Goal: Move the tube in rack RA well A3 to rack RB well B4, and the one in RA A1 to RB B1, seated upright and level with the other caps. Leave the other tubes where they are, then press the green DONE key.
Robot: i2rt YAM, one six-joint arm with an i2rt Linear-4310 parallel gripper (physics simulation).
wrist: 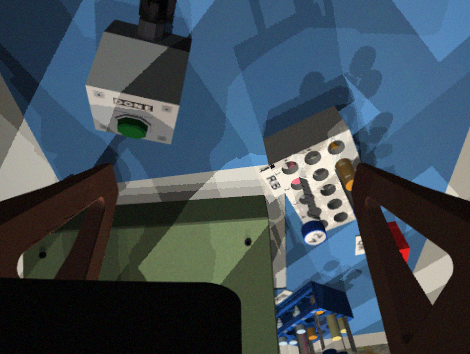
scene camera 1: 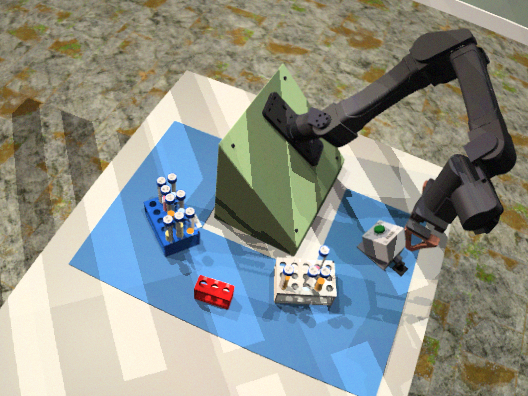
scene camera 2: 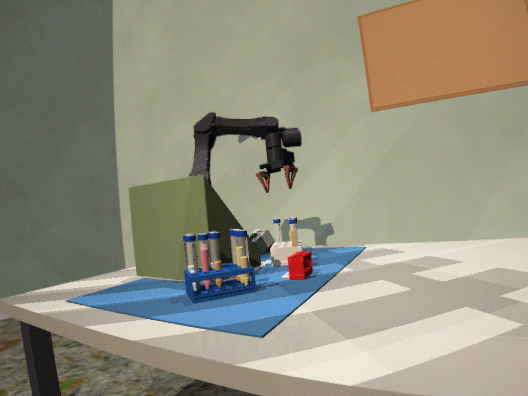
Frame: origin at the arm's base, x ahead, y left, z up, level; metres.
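Seen in the pictures: gripper, between the fingertips: (wrist: 234,176) (scene camera 1: 415,232) (scene camera 2: 278,190); arm's base, origin of its link: (scene camera 1: 292,130) (scene camera 2: 176,213).
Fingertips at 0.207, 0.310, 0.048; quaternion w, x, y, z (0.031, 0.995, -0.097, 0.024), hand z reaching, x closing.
Note:
Offsets run from my fingertips to a thing's middle, as dx, dy, dz. "*": to the spot under its first point. Level surfaces: height alone.
My gripper (scene camera 2: 278,189) (wrist: 234,176) is open and empty, high above the table near the DONE box. The green DONE key @(-0.090, -0.047, -0.152) (scene camera 1: 379,228) (scene camera 2: 253,235) (wrist: 132,127) tops a grey box. Rack RB @(+0.079, -0.176, -0.191) (scene camera 1: 306,298) (scene camera 2: 287,256) (wrist: 300,132) is white, holds several blue-capped tubes and shows its label in the wrist view. One tube cap @(* +0.047, -0.154, -0.091) (wrist: 314,233) there faces up; my right finger partly covers an amber tube @(+0.096, -0.145, -0.151) (wrist: 344,172). The blue rack @(+0.048, -0.504, -0.191) (scene camera 1: 181,243) (scene camera 2: 189,286) (wrist: 332,300) holds several blue-capped tubes. Its label and well letters are not readable.
A red block with holes @(+0.175, -0.350, -0.191) (scene camera 1: 214,291) (scene camera 2: 300,265) (wrist: 398,242) lies between the racks on the blue mat @(dz -0.216) (scene camera 1: 235,325). The tall green wedge (scene camera 1: 260,175) (scene camera 2: 165,230) (wrist: 200,255) carries the arm base and stands behind the racks.

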